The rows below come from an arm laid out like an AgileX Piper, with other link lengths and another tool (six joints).
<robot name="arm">
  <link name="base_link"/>
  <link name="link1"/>
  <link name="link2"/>
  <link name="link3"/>
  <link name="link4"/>
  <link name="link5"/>
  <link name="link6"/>
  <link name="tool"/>
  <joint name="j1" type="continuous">
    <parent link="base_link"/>
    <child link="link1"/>
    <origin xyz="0 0 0.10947" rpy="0 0 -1.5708"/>
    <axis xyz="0 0 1"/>
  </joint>
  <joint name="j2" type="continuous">
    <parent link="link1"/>
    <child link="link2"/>
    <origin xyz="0 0 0" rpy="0 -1.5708 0"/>
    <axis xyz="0 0 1"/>
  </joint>
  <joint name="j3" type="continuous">
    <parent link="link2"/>
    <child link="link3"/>
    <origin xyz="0.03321 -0.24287 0" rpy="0 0 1.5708"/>
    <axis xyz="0 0 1"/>
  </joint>
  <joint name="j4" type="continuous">
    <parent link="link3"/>
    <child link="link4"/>
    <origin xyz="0.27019 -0.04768 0" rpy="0.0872 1.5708 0"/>
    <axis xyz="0 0 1"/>
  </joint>
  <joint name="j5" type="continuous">
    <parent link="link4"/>
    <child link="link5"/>
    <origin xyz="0 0 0" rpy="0 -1.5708 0"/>
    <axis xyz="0 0 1"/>
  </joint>
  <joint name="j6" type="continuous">
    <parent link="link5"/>
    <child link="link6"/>
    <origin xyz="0.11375 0 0" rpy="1.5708 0 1.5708"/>
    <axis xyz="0 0 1"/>
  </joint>
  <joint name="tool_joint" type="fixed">
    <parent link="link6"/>
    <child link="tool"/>
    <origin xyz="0.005 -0.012 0.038" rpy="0.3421 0 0.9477"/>
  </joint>
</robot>
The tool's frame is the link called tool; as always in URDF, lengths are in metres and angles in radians. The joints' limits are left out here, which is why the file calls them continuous.
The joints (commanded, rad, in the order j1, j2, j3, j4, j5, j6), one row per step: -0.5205 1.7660 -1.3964 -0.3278 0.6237 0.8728; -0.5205 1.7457 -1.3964 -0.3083 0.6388 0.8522; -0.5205 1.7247 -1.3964 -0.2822 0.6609 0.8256; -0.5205 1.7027 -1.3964 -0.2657 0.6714 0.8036; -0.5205 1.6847 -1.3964 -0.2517 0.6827 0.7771; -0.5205 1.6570 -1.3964 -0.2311 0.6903 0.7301; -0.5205 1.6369 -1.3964 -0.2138 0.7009 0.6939; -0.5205 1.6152 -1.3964 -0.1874 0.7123 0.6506; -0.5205 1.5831 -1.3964 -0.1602 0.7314 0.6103; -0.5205 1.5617 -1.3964 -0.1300 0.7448 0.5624; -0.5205 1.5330 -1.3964 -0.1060 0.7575 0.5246; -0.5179 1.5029 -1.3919 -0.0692 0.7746 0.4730; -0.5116 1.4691 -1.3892 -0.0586 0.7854 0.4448; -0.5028 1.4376 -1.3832 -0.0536 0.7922 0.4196; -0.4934 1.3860 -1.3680 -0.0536 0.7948 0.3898; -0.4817 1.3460 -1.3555 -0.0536 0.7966 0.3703; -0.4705 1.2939 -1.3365 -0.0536 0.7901 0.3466; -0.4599 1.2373 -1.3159 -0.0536 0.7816 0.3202
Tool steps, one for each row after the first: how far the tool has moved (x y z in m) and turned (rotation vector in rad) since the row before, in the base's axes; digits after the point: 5 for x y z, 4 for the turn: -0.00228 0.00252 0.00707 0.0029 -0.0042 0.0058; -0.00300 0.00343 0.00656 0.0085 0.0007 0.0075; -0.00207 0.00242 0.00812 -0.0027 -0.0079 0.0102; -0.00210 0.00212 0.00640 -0.0047 -0.0006 0.0143; -0.00223 0.00288 0.01064 -0.0156 -0.0063 0.0296; -0.00222 0.00259 0.00716 -0.0084 -0.0005 0.0217; -0.00210 0.00357 0.00749 -0.0049 -0.0028 0.0259; -0.00407 0.00478 0.01091 -0.0047 -0.0073 0.0231; -0.00226 0.00427 0.00698 -0.0040 -0.0017 0.0303; -0.00343 0.00439 0.00996 -0.0083 -0.0103 0.0243; -0.00336 0.00707 0.00815 -0.0020 -0.0051 0.0367; -0.00393 0.00601 0.01098 -0.0175 -0.0120 0.0255; -0.00356 0.00614 0.00911 -0.0201 -0.0091 0.0260; -0.00727 0.00761 0.01338 -0.0349 -0.0182 0.0294; -0.00521 0.00736 0.00970 -0.0247 -0.0151 0.0243; -0.00729 0.00802 0.01207 -0.0341 -0.0259 0.0264; -0.00860 0.00818 0.01267 -0.0385 -0.0293 0.0267
